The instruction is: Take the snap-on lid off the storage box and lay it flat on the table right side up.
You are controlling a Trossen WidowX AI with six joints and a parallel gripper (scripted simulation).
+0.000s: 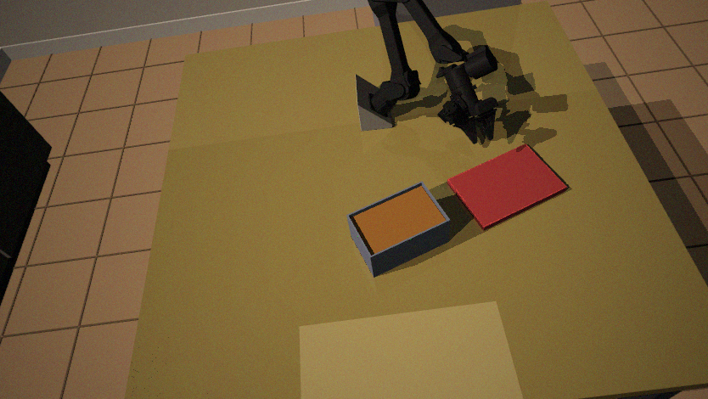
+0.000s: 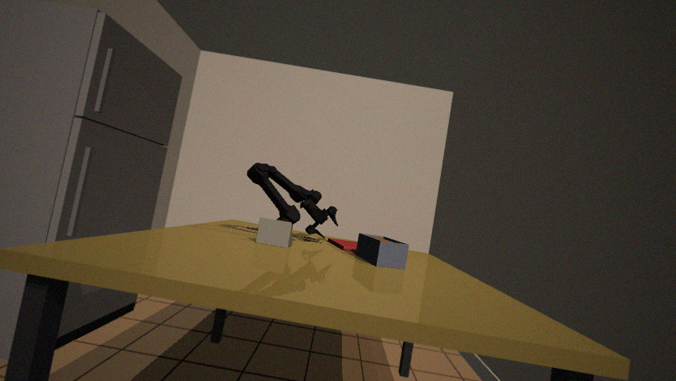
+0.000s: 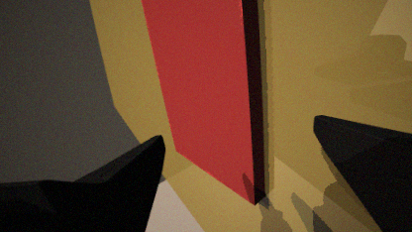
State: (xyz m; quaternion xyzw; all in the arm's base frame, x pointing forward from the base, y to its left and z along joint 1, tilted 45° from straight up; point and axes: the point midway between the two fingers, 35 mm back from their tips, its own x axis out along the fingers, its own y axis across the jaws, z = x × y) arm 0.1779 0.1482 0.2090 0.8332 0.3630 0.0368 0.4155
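Right now my gripper tip is 11 cm short of the red lid, 4 cm to the right of it and 5 cm above it. The rest, counted from my gripper tip: blue-grey storage box: 23 cm ahead, 26 cm to the right, 2 cm below.
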